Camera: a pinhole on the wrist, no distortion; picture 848 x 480 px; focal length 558.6 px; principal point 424.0 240.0 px. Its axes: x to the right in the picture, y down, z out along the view. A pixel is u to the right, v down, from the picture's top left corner.
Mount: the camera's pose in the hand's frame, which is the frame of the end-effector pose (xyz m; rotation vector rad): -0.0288 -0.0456 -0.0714 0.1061 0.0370 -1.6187
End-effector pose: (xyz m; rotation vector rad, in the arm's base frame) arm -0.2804 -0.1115 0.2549 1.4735 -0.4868 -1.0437
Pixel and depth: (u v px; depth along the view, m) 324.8 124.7 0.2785
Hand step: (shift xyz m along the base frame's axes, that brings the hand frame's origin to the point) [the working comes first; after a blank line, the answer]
In the camera's frame: -0.0495 -0.0575 0.2785

-0.2241 -0.0364 0.0363
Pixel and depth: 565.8 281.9 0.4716
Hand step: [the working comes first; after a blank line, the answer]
In the camera's frame: 0.1197 0.0354 0.4716

-0.3841 -0.1595 -0.1475
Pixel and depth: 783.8 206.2 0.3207
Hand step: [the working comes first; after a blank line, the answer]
In the camera's frame: 0.2066 -0.0194 0.3207

-0.2981 -0.0130 -0.2142
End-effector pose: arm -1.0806 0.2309 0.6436 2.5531 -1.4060 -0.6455
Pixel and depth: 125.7 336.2 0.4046
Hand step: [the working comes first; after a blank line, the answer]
In the camera's frame: -0.2161 0.0697 0.4046

-0.2403 -0.0734 -0.2826
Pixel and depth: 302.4 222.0 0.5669
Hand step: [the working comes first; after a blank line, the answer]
In the camera's frame: -0.1234 -0.0183 0.5669

-0.2743 0.0759 -0.4213
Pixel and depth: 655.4 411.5 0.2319
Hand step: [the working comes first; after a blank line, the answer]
In the camera's frame: 0.0961 0.0712 0.2319

0.0719 0.0786 -0.2009
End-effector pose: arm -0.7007 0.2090 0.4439 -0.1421 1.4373 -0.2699
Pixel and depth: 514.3 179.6 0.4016
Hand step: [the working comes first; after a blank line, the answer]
In the camera's frame: 0.0649 -0.0434 0.4016

0.2926 -0.1341 0.1688
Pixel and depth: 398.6 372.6 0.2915
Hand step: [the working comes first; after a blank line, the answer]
In the camera's frame: -0.0133 0.0692 0.2915

0.2172 -0.0815 0.0190
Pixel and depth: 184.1 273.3 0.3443
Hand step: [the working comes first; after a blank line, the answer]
In the camera's frame: -0.1479 0.0205 0.3443

0.2874 0.0530 0.0360
